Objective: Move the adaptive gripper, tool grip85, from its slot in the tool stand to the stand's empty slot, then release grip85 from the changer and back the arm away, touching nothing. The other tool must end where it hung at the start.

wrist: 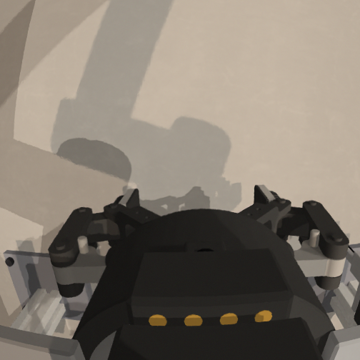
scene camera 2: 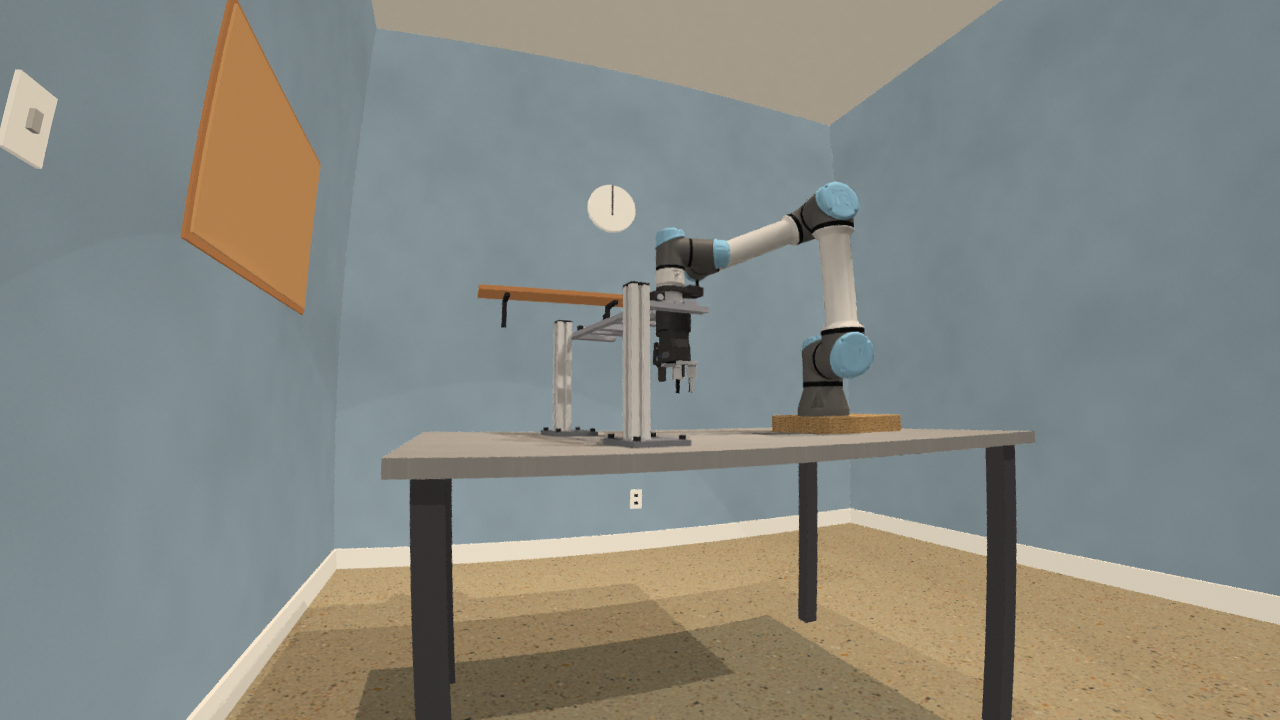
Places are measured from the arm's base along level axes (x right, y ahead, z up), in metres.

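Where they show: arm's base, link origin: [scene camera 2: 823, 415].
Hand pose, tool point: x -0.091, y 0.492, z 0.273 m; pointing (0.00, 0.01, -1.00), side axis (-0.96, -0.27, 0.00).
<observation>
Each offset is from my tool point to the centre of the thing. "pt": to the spot under its first point.
The adaptive gripper grip85 [wrist: 196, 196], black with light links, hangs from the arm's changer, its fingers spread wide and empty. In scene camera 2, its dark fingers [scene camera 2: 661, 372] show low beside the other tool {dx -0.197, dy +0.042, dz -0.119 m} [scene camera 2: 674, 335], which hangs from the stand in front and partly hides it. The tool stand [scene camera 2: 636, 358] has aluminium posts and grey holder plates. In the wrist view, grey stand plates [wrist: 37, 342] [wrist: 347, 345] show at both lower corners, on either side of the gripper body. Whether grip85 sits in a slot, and where the empty slot is, I cannot tell.
The stand's other post {pt dx +0.154, dy +0.266, dz -0.171 m} [scene camera 2: 562, 380] rises from the table [scene camera 2: 501, 463] at the left. The arm's base stands on a wooden block [scene camera 2: 832, 425] at the right. An orange shelf [scene camera 2: 546, 294] shows behind the stand. Arm shadows cross the surface in the wrist view.
</observation>
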